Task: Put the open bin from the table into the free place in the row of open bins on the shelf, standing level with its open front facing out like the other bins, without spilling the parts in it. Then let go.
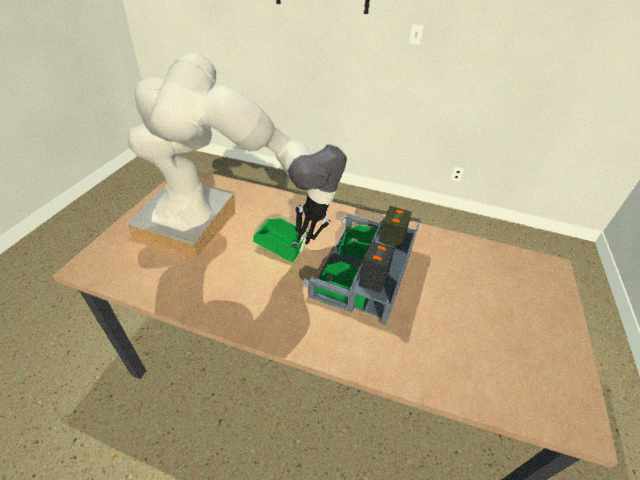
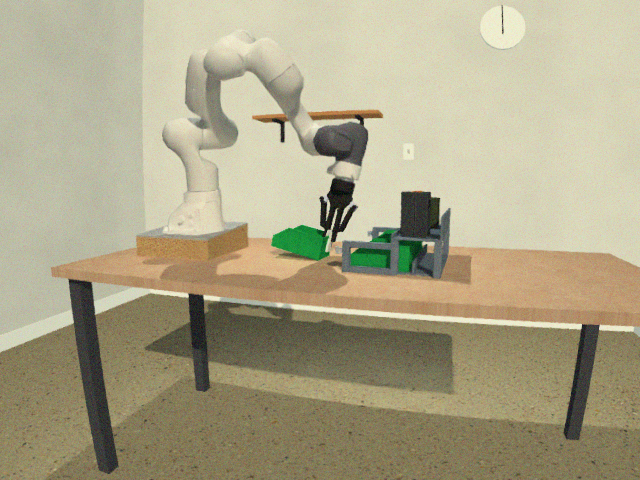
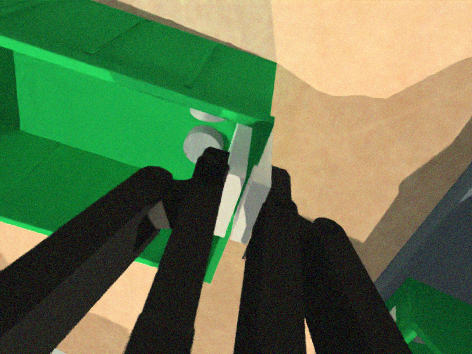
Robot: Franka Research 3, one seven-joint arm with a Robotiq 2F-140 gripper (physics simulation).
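Observation:
The green open bin (image 1: 276, 238) (image 2: 299, 242) (image 3: 100, 105) hangs tilted, its far end raised and the gripped end low, close above the table. My gripper (image 1: 301, 242) (image 2: 329, 243) (image 3: 248, 140) is shut on its end wall, one pale pad inside and one outside. Grey round parts (image 3: 202, 142) lie inside against the gripped end. The grey shelf (image 1: 386, 313) (image 2: 394, 254) stands to the right. Its row holds a green bin (image 1: 359, 238) at the back and another green bin (image 1: 341, 272) (image 2: 369, 258) at the front. The free place between them is partly hidden.
Two dark boxes with orange marks, a rear box (image 1: 395, 230) and a front box (image 1: 375, 269) (image 2: 415, 214), stand on top of the shelf. The robot base block (image 1: 162, 238) (image 2: 173, 248) is at the left of the table (image 1: 491, 330) (image 2: 527, 279).

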